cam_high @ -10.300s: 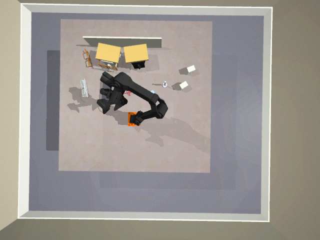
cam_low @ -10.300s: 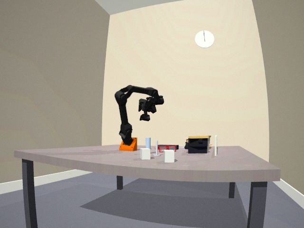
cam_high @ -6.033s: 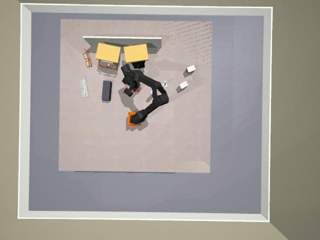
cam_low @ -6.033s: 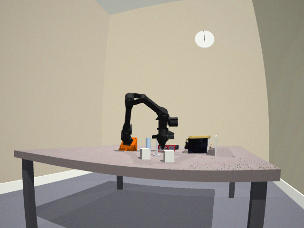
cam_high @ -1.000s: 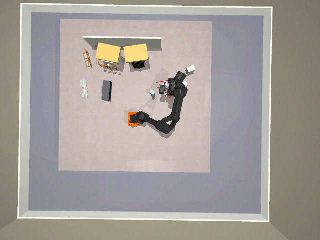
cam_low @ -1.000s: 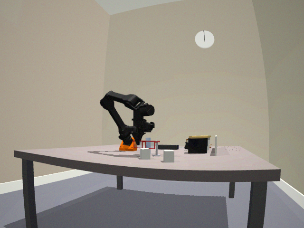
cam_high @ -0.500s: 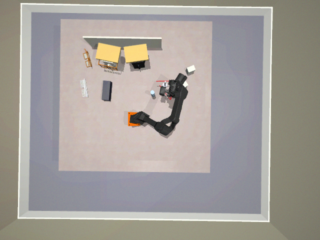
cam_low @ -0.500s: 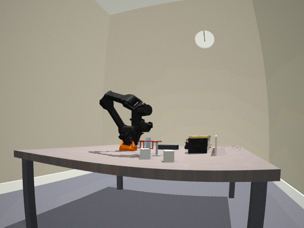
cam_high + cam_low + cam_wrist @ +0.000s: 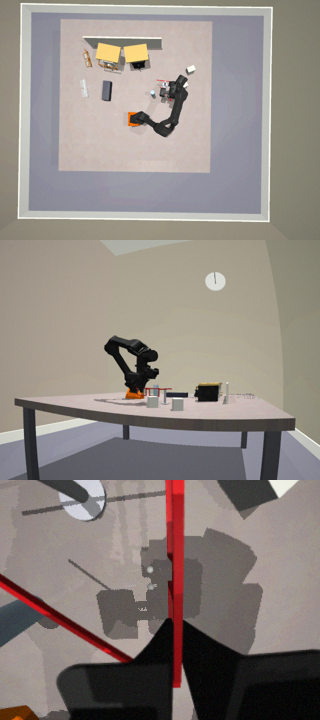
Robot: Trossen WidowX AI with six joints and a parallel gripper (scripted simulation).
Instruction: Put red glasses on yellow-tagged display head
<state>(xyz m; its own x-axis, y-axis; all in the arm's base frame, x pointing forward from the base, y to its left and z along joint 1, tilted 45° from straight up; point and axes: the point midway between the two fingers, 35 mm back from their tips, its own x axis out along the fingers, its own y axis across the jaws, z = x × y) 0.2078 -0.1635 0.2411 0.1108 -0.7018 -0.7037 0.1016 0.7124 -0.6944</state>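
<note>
Right now the thin grey peg is 110 mm ahead of my gripper tip, 60 mm to the left of it and 40 mm below it. Round my gripper tip: dark case 540 mm to the left, 40 mm below; then dark display head 300 mm to the left, 270 mm ahead; then pale blue cylinder 150 mm to the left, 10 mm below, 10 mm ahead.
</note>
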